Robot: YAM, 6 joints.
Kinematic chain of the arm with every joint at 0, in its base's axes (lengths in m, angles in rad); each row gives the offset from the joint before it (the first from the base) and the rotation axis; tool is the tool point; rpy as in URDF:
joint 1: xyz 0 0 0.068 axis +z
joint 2: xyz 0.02 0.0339 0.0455 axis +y
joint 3: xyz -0.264 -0.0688 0 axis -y
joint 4: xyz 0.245 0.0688 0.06 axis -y
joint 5: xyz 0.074 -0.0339 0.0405 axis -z
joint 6: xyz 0.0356 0 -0.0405 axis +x
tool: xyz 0 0 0 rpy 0 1.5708 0
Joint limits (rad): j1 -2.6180..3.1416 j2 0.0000..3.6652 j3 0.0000..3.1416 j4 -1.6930..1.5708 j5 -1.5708..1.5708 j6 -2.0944..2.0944
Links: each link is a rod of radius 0.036 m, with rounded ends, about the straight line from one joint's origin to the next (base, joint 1, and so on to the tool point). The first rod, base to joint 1, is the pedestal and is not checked.
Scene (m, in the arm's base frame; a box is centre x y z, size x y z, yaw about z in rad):
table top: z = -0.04
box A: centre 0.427 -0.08 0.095 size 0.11 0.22 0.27 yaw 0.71
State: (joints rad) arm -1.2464 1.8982 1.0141 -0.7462 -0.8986 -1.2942
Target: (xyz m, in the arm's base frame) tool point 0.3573 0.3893 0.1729
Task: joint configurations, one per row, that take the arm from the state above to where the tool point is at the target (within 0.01 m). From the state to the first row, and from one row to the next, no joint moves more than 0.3 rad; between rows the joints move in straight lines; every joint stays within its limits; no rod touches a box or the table.
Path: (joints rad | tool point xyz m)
1: -1.0733 1.8099 1.1456 -0.4763 -0.8846 -1.2118 | 0.1925 -0.2968 0.1784
2: -0.9003 1.7216 1.2770 -0.2064 -0.8705 -1.1294 | 0.2598 -0.2838 0.2646
3: -0.7272 1.6333 1.4085 0.0635 -0.8565 -1.0470 | 0.3053 -0.2357 0.3652
4: -0.5541 1.5450 1.5400 0.3334 -0.8424 -0.9646 | 0.3124 -0.1621 0.4677
5: -0.3811 1.4567 1.6714 0.6033 -0.8284 -0.8822 | 0.2730 -0.0811 0.5582
6: -0.2080 1.3684 1.8029 0.8732 -0.8143 -0.7998 | 0.1908 -0.0138 0.6247
7: 0.0384 1.6201 1.8279 0.5882 -0.8233 -0.9234 | 0.3278 0.0387 0.5566
8: 0.2848 1.8718 1.8530 0.3032 -0.8322 -1.0470 | 0.4133 0.1484 0.4485
9: 0.5312 2.1235 1.8780 0.0182 -0.8412 -1.1706 | 0.4229 0.2792 0.3148
10: 0.7776 2.3753 1.9030 -0.2669 -0.8502 -1.2942 | 0.3573 0.3893 0.1729

